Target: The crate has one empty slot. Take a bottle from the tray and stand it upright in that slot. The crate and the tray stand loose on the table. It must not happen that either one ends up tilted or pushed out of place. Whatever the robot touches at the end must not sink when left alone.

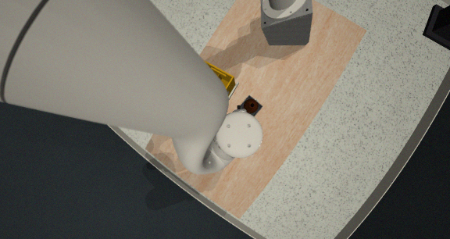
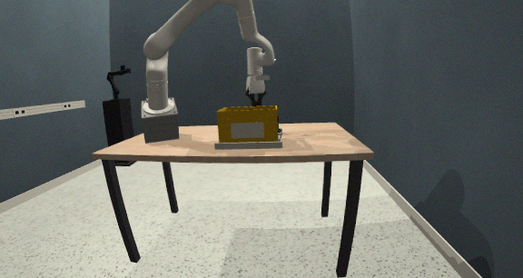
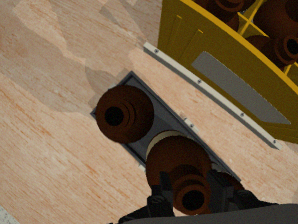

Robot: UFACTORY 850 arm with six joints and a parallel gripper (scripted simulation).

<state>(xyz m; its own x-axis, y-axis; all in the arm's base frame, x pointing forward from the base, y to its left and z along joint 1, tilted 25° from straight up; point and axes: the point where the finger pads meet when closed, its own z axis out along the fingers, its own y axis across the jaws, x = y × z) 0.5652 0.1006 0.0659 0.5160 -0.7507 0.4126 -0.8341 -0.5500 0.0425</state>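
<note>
Right now my hand is 7 cm above the brown bottle. From my hand the other things lie so: dark tray (17 cm below); then yellow crate (4 cm behind, 22 cm to the right, 10 cm below).
</note>
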